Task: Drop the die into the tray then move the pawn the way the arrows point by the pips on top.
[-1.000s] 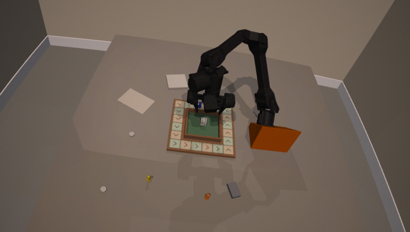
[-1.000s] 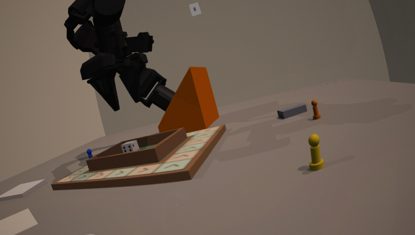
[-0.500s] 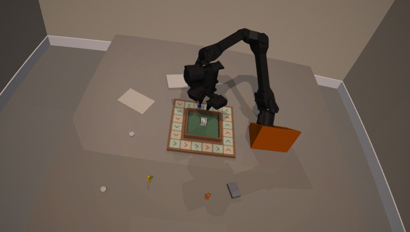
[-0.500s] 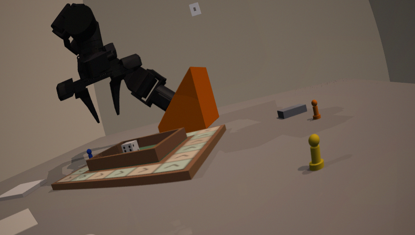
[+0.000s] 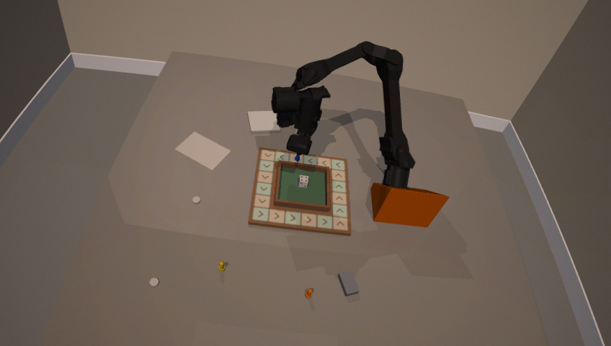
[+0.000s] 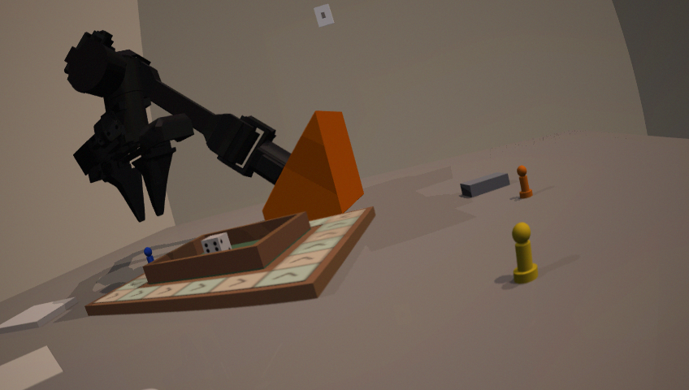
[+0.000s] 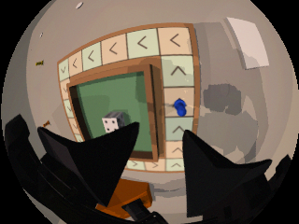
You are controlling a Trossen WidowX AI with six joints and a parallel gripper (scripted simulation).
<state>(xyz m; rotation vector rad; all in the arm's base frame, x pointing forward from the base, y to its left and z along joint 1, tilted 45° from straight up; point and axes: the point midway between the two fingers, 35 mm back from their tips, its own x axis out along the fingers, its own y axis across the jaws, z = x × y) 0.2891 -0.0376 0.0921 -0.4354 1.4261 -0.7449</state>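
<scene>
My gripper tip is now 2 cm to the left of the blue pawn and 5 cm above it. The rest, counted from my gripper tip: green tray floor 2 cm behind, 9 cm to the left, 7 cm below; white die 2 cm behind, 8 cm to the left, 5 cm below; grey block 15 cm behind, 38 cm to the left, 7 cm below.
</scene>
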